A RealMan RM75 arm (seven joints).
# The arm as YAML. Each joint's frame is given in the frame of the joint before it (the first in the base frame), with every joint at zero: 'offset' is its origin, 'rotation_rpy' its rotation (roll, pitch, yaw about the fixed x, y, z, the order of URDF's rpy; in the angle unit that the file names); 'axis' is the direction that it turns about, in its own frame. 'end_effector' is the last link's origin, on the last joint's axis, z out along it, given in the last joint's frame.
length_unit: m
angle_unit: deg
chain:
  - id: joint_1
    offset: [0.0, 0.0, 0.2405]
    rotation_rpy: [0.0, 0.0, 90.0]
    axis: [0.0, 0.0, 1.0]
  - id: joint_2
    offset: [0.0, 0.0, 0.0]
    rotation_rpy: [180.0, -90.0, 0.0]
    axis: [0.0, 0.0, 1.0]
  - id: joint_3
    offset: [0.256, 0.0, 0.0]
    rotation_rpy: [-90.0, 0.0, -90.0]
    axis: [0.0, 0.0, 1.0]
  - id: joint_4
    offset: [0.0, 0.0, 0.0]
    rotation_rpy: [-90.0, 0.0, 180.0]
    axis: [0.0, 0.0, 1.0]
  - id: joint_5
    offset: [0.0, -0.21, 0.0]
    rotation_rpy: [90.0, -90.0, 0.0]
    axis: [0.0, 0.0, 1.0]
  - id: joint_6
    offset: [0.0, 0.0, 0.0]
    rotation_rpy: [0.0, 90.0, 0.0]
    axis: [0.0, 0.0, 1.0]
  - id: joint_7
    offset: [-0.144, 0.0, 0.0]
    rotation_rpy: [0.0, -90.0, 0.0]
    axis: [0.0, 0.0, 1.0]
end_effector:
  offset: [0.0, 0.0, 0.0]
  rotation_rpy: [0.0, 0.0, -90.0]
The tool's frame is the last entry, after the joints.
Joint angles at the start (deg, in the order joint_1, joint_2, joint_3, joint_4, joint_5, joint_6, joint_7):
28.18, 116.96, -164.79, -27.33, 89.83, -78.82, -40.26
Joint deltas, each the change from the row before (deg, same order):
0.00, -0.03, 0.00, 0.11, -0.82, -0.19, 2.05
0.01, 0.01, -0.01, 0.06, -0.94, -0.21, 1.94
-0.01, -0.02, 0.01, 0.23, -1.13, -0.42, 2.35
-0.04, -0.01, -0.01, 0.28, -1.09, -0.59, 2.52
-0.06, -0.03, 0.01, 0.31, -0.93, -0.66, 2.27
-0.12, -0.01, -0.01, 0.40, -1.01, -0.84, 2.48
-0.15, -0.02, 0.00, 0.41, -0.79, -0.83, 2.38
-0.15, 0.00, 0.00, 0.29, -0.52, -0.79, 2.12
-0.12, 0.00, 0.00, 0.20, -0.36, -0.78, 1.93
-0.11, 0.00, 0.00, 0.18, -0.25, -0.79, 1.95
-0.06, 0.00, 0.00, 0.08, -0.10, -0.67, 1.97
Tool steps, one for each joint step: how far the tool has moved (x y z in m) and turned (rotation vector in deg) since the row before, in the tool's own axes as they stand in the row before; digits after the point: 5 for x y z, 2 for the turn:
-0.00129, 0.00066, 0.00003, -0.48, -0.65, 1.76
-0.00176, 0.00143, 0.00000, -0.61, -0.73, 1.71
-0.00183, 0.00069, -0.00007, -0.62, -0.94, 1.90
-0.00188, 0.00038, -0.00033, -0.55, -1.00, 2.04
-0.00163, -0.00030, -0.00042, -0.39, -0.93, 1.78
-0.00176, -0.00045, -0.00089, -0.41, -1.04, 1.92
-0.00139, -0.00102, -0.00108, -0.25, -0.89, 1.84
-0.00133, -0.00093, -0.00107, -0.07, -0.75, 1.76
-0.00145, -0.00085, -0.00085, 0.02, -0.72, 1.69
-0.00148, -0.00096, -0.00078, 0.09, -0.71, 1.74
-0.00140, -0.00070, -0.00042, 0.14, -0.61, 1.88

